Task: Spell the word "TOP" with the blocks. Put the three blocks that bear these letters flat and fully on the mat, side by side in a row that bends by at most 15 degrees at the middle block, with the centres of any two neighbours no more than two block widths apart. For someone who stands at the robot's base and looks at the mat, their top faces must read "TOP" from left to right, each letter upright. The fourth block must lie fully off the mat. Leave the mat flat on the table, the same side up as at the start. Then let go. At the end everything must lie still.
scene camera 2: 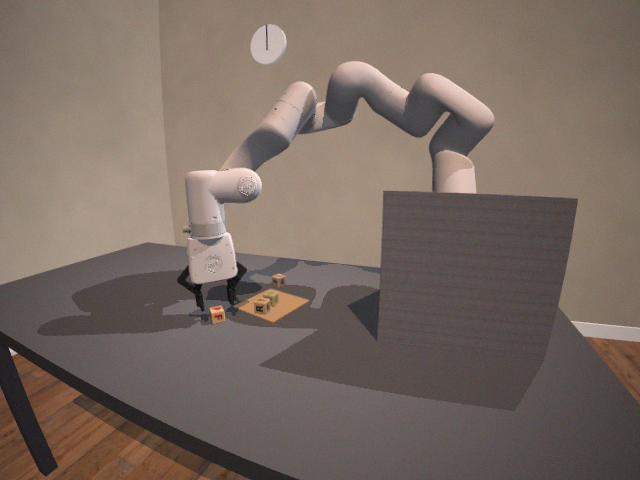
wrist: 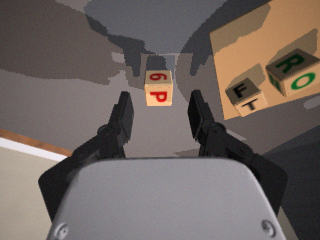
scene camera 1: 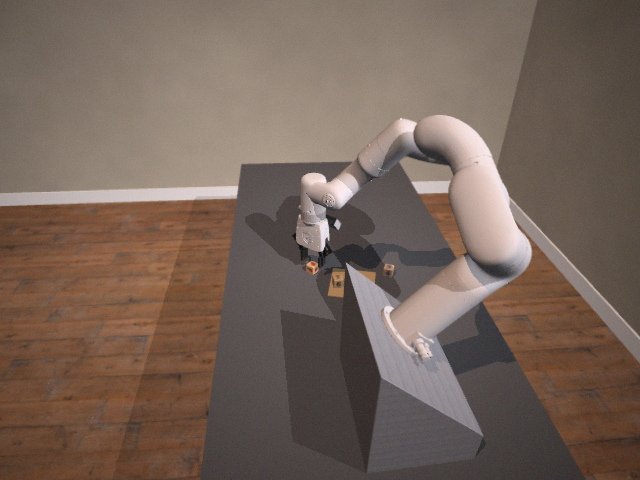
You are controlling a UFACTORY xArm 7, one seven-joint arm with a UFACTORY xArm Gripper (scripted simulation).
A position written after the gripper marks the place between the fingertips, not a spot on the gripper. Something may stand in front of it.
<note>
In view: the gripper (scene camera 2: 216,305) and a tan mat (scene camera 2: 287,303).
The gripper is seen too in the wrist view (wrist: 160,101) and in scene camera 1 (scene camera 1: 312,262).
</note>
